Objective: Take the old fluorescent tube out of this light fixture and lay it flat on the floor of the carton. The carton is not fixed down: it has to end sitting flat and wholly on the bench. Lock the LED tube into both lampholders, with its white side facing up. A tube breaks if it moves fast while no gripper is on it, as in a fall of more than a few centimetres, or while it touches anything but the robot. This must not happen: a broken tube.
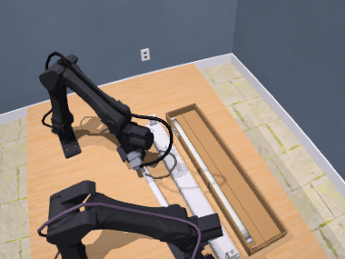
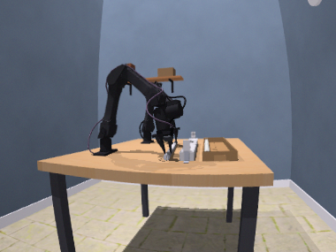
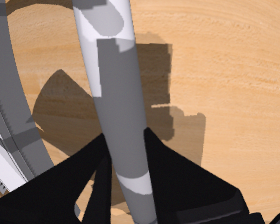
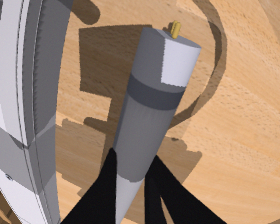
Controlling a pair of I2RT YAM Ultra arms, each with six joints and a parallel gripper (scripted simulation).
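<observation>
Right now my right hand is 10 cm short of the lampholder, 7 cm to the left of it and 5 cm below it. Round my right hand: light fixture 23 cm to the left, 6 cm ahead, 3 cm above; LED tube 22 cm to the left, 4 cm behind, 1 cm below; old fluorescent tube 25 cm to the left, 14 cm ahead.
</observation>
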